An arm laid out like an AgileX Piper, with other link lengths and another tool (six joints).
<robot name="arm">
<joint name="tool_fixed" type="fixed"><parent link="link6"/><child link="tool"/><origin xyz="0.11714 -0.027 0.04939" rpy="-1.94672 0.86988 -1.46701"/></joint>
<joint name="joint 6" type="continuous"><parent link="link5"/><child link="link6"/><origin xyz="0.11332 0 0.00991" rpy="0 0 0"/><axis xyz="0.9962 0 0.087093"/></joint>
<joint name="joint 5" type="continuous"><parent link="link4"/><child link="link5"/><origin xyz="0 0 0" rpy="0 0 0"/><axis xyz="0 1 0"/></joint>
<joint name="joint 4" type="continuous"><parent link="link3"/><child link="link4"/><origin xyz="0.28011 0 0.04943" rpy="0 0 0"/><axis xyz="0.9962 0 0.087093"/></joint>
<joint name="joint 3" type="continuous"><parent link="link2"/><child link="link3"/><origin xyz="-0.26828 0 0.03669" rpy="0 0 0"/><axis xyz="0 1 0"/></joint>
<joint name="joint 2" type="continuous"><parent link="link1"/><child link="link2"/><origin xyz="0 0 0" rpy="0 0 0"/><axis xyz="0 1 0"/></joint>
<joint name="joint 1" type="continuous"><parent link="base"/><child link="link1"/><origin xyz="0 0 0.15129" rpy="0 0 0"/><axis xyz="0 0 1"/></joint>
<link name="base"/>
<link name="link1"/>
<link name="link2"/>
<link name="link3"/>
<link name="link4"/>
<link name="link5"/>
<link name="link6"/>
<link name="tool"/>
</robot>
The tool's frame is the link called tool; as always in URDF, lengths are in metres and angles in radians. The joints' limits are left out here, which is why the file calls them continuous.
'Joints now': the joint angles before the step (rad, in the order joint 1, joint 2, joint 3, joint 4, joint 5, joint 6). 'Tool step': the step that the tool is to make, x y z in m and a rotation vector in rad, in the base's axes. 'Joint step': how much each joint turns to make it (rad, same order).
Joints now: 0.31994 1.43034 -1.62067 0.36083 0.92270 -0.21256
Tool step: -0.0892 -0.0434 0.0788 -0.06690 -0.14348 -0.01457
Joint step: 0.00008 -0.27118 0.00012 -0.11688 0.15750 0.02077
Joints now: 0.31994 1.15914 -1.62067 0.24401 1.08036 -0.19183
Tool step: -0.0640 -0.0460 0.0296 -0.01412 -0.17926 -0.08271
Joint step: -0.00181 -0.27655 0.17424 -0.11180 -0.06755 0.01740
